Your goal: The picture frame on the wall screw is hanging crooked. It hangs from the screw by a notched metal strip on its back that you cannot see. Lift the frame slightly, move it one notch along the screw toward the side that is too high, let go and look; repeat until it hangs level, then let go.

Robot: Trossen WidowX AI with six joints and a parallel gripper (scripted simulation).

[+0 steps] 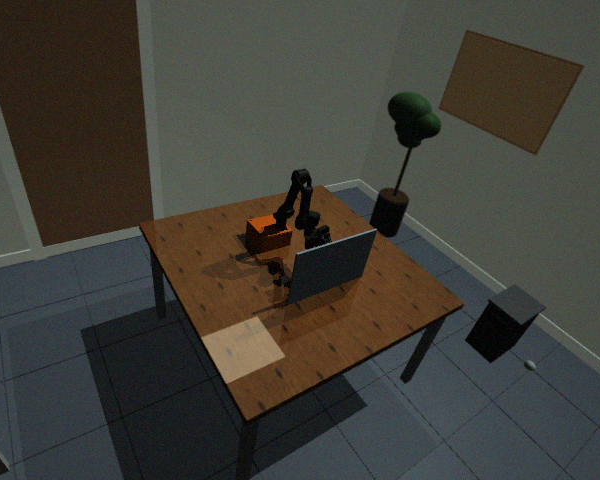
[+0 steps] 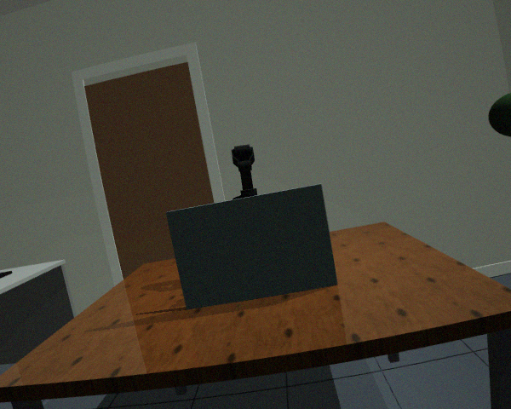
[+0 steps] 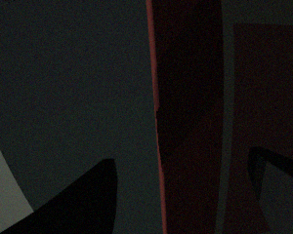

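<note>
The picture frame lies 5 cm below my gripper tip, 2 cm to the left of it and 1 cm ahead of it. Also, from my gripper tip: grey wall panel 7 cm below, 2 cm ahead.
</note>
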